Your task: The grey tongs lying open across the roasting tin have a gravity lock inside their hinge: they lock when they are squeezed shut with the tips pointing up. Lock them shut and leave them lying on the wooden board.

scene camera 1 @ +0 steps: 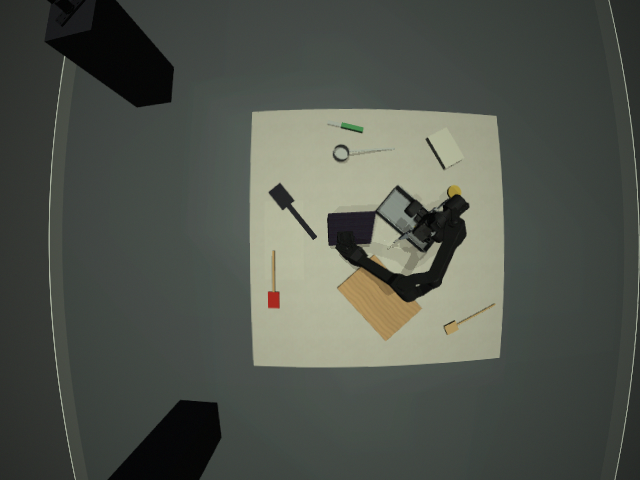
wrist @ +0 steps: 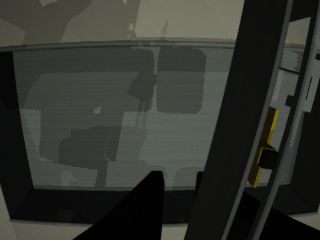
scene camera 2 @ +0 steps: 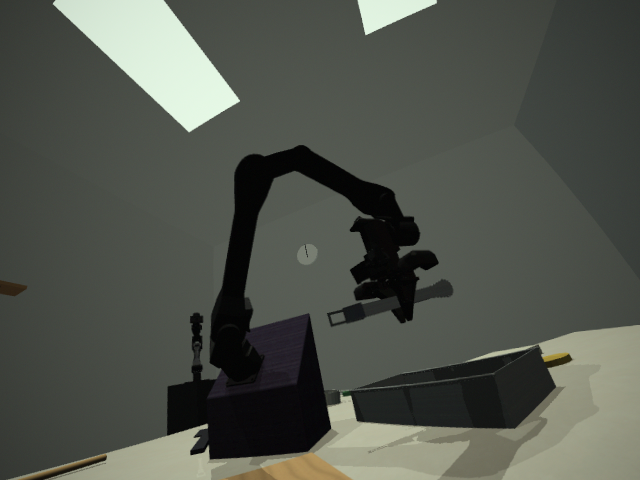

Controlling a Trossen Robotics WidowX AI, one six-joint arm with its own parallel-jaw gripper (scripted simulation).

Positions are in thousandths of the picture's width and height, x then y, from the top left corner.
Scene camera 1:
my gripper: 654,464
wooden board: 602,649
